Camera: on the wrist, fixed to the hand. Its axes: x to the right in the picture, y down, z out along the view.
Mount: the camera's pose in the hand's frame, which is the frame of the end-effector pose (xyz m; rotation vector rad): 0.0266 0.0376 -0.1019 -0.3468 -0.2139 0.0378
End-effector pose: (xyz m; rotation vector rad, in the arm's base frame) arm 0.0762 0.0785 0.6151 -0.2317 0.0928 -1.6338
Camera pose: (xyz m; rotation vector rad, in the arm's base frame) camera 0.0903 0.0410 0.5107 -0.6644 0.2160 -1.5389
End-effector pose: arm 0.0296 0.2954 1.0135 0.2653 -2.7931 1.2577
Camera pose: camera -0.0045 0.3927 1.0569 -0.3187 2.9258 -0.7141
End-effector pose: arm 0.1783 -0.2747 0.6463 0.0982 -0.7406 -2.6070
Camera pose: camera 0.1869 -0.3642 0.5798 -0.2980 -0.3426 -2.6925
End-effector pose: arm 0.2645 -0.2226 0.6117 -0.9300 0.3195 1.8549
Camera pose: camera 0.2730 -0.2822 0.5175 -0.9471 -0.1212 2.0624
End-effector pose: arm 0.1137 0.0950 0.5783 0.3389 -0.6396 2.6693
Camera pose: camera 0.0597 0.1204 0.4837 0.5198 -1.1640 2.5117
